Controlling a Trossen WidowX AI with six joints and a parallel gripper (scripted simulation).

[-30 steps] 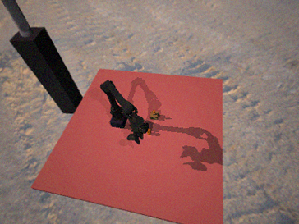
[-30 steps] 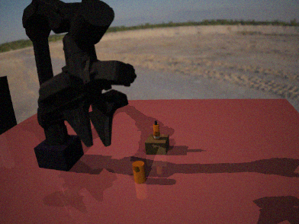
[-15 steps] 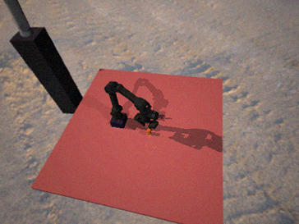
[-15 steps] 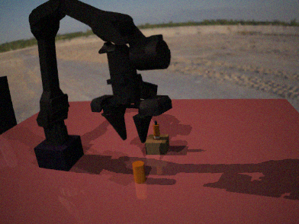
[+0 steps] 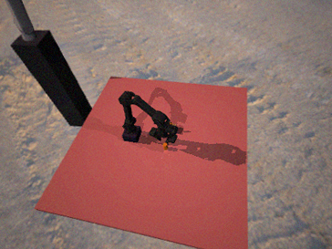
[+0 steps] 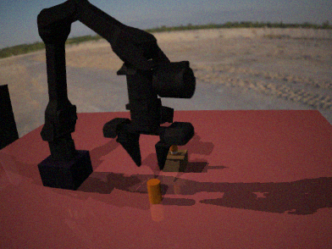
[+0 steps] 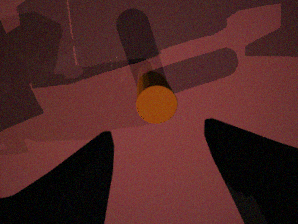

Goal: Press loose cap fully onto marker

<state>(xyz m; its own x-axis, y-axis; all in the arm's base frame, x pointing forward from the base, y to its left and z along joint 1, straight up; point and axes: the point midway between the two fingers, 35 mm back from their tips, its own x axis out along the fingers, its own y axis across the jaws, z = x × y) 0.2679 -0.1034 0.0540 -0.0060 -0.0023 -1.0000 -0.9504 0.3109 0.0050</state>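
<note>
My gripper tip is now 60 mm above the orange cap. Round my gripper tip: tan holder block 170 mm to the left, 70 mm below, 30 mm ahead.
</note>
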